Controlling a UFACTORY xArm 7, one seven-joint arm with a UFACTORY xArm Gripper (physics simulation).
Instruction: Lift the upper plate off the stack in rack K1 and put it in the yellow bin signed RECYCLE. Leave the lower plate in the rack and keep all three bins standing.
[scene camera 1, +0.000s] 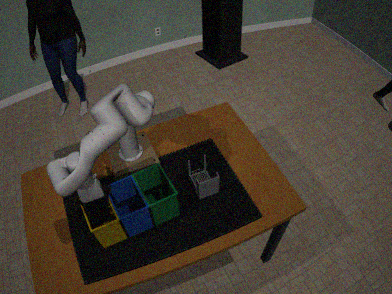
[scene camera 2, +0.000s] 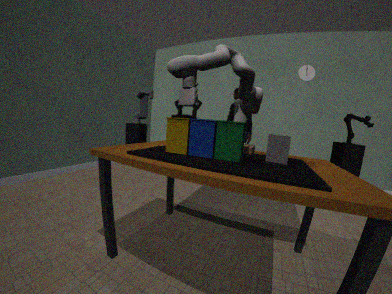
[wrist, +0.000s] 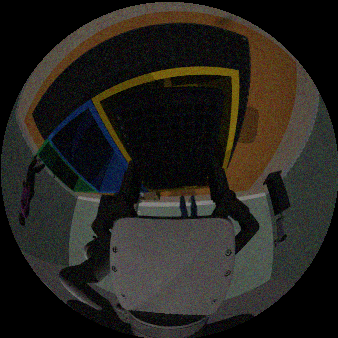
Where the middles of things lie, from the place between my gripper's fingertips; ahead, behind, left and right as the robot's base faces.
Labels:
Right now the yellow bin (scene camera 1: 111, 232) is 10 mm ahead of my hand, 10 mm to the right of it and 100 mm below it. Round my hand: green bin (scene camera 1: 159, 193): 40 mm ahead, 250 mm to the left, 100 mm below; then black plate (wrist: 170, 133): 20 mm ahead; then blue bin (scene camera 1: 127, 200): 30 mm ahead, 120 mm to the left, 100 mm below.

